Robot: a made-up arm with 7 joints. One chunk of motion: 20 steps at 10 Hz.
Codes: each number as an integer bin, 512 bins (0 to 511) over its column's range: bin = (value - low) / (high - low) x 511, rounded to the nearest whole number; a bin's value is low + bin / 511 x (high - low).
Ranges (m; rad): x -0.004..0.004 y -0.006..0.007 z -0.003..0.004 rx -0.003..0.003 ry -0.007..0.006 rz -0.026..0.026
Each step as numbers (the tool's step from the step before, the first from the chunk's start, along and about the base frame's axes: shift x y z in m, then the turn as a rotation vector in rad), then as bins.
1 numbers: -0.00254 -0.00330 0.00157 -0.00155 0.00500 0.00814
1 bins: 93 106 334 123 472 335
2 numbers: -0.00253 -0.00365 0.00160 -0.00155 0.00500 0.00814
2 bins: 94 92 336 123 472 335
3 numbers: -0.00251 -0.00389 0.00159 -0.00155 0.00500 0.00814
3 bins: 95 83 335 123 472 335
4 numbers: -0.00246 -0.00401 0.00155 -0.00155 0.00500 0.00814
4 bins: 98 78 332 123 472 335
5 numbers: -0.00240 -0.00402 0.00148 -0.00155 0.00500 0.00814
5 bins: 102 78 327 123 472 335
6 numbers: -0.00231 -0.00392 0.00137 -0.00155 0.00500 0.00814
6 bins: 108 82 319 123 472 335
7 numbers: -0.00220 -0.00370 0.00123 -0.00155 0.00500 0.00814
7 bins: 115 90 309 123 472 335
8 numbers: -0.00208 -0.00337 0.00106 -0.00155 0.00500 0.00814
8 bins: 123 103 296 123 472 335
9 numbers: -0.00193 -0.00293 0.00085 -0.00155 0.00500 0.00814
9 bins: 132 121 281 123 472 335
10 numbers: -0.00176 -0.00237 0.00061 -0.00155 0.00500 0.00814
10 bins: 143 143 264 123 472 335
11 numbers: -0.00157 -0.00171 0.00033 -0.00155 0.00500 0.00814
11 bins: 155 169 243 123 472 335
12 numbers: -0.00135 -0.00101 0.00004 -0.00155 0.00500 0.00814
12 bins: 169 196 222 123 472 335
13 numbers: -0.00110 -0.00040 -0.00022 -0.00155 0.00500 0.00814
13 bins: 185 220 203 123 472 335
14 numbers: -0.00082 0.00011 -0.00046 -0.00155 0.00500 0.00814
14 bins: 203 240 185 123 472 335
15 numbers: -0.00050 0.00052 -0.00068 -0.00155 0.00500 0.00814
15 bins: 224 256 169 123 472 335
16 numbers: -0.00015 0.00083 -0.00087 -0.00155 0.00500 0.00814
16 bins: 246 268 155 123 472 335
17 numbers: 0.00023 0.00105 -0.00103 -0.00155 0.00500 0.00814
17 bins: 270 277 144 123 472 335
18 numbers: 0.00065 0.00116 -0.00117 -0.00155 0.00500 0.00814
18 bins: 297 281 134 123 472 335
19 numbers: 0.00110 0.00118 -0.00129 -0.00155 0.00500 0.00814
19 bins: 326 282 125 123 472 335
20 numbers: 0.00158 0.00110 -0.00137 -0.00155 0.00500 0.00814
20 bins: 356 279 119 123 472 335
